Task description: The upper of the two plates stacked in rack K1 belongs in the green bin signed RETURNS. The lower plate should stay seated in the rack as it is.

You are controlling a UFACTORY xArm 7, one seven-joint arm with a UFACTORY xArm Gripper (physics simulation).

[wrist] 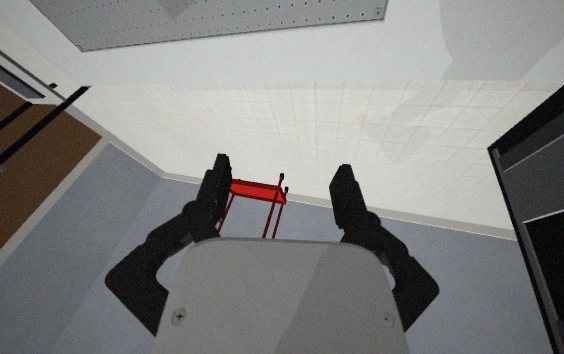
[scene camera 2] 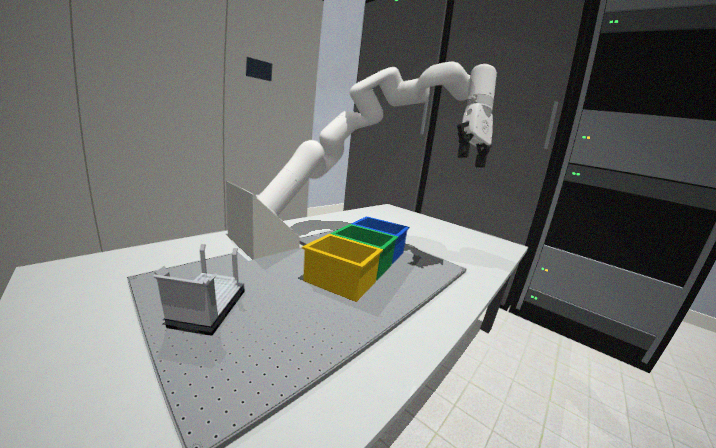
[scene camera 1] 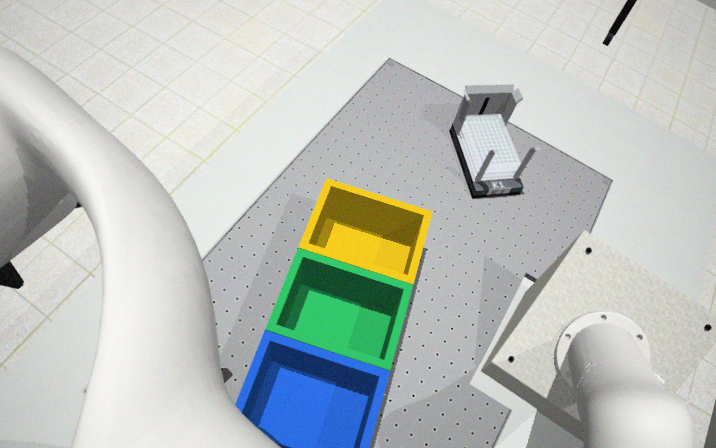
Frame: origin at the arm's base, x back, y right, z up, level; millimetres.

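Where they show: gripper, fingertip midpoint: [wrist: 283,170] [scene camera 2: 471,162] [scene camera 1: 55,240]; arm's base, origin of the base link: [scene camera 2: 264,210] [scene camera 1: 602,353].
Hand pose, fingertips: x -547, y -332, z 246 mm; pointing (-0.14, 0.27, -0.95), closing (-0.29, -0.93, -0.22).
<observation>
Things, the pixels of their centre, and the offset from my fingertips. "spot": a spot on its surface instead. Level surfaces: height alone.
- Rack K1, body centre: [scene camera 1: 493,140] [scene camera 2: 205,284] dy +633, dx +255, dz -292 mm
- pale gridded plate, body centre: [scene camera 1: 489,142] [scene camera 2: 204,292] dy +638, dx +251, dz -307 mm
- green bin, body centre: [scene camera 1: 338,319] [scene camera 2: 362,250] dy +192, dx +205, dz -302 mm
- blue bin, surface spot: [scene camera 1: 306,401] spot: dy +79, dx +228, dz -346 mm
- perforated board, its level: dz -352 mm
Rack K1 [scene camera 1: 488,89] [scene camera 2: 184,298] stands on the perforated board, with a tall wall at one end and two upright posts at its labelled end. A pale gridded plate [scene camera 1: 491,140] [scene camera 2: 225,285] lies flat on top inside it; the lower plate cannot be told apart from it. The green bin [scene camera 1: 328,346] [scene camera 2: 387,258] stands between the yellow and blue bins, and its inside looks empty in scene camera 1; no RETURNS sign is readable. My gripper [scene camera 2: 471,160] [wrist: 283,170] is open and empty, high above the table and beyond the blue bin, far from the rack.
The yellow bin [scene camera 1: 364,264] [scene camera 2: 330,274] is the bin nearest the rack; the blue bin [scene camera 1: 306,401] [scene camera 2: 399,248] is farthest. The perforated board [scene camera 1: 359,132] [scene camera 2: 253,369] [wrist: 225,25] carries them. The arm's base block [scene camera 1: 633,285] [scene camera 2: 240,221] stands beside it. A red cart [wrist: 257,191] is by the wall.
</observation>
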